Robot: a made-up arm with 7 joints.
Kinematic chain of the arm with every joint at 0, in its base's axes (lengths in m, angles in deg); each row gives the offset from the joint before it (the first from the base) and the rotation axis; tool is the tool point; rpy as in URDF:
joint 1: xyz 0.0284 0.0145 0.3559 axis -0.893 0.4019 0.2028
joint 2: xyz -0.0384 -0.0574 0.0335 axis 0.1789 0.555 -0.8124
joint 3: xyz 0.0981 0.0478 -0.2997 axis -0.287 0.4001 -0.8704
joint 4: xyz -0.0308 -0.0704 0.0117 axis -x
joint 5: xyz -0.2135 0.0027 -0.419 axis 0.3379 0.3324 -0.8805
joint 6: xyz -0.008 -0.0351 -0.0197 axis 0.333 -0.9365 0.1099
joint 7: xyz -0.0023 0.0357 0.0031 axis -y
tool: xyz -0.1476 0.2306 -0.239 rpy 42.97 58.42 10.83
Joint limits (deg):
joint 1: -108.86..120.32
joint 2: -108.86..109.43
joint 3: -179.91..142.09
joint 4: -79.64..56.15
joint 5: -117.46..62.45
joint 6: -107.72..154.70
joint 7: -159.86..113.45
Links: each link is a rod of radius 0.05 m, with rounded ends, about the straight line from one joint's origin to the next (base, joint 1, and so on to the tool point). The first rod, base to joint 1, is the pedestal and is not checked.
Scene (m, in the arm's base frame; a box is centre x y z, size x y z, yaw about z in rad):
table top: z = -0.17
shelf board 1: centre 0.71 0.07 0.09 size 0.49 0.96 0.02 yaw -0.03
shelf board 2: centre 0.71 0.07 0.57 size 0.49 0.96 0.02 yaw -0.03
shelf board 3: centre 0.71 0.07 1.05 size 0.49 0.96 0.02 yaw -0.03
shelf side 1: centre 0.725 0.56 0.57 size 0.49 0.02 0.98 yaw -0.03
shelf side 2: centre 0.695 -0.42 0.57 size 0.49 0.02 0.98 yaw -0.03
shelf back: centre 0.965 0.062 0.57 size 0.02 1 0.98 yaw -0.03
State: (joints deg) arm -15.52 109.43 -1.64 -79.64 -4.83 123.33 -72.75
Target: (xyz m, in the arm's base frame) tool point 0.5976 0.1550 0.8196
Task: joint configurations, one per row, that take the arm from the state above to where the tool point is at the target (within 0.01 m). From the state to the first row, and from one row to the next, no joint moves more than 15 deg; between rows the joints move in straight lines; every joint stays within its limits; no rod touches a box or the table.
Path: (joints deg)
1: -6.45 101.37 -9.56 -78.68 1.73 131.21 -59.66
2: 2.63 93.32 -17.47 -77.71 8.29 139.10 -46.58
3: 11.70 85.26 -25.39 -76.75 14.86 146.98 -33.49
4: -2.95 86.31 -26.10 -77.47 12.34 143.59 -39.09
5: -17.60 87.35 -26.82 -78.19 9.83 140.19 -44.69
6: -32.24 88.40 -27.53 -78.92 7.32 136.80 -50.29
7: -46.89 89.45 -28.24 -79.64 4.80 133.40 -55.88
8: -53.00 99.44 -17.39 -79.64 -4.53 125.27 -70.47
9: -59.11 109.43 -6.55 -79.64 -13.86 117.13 -85.06

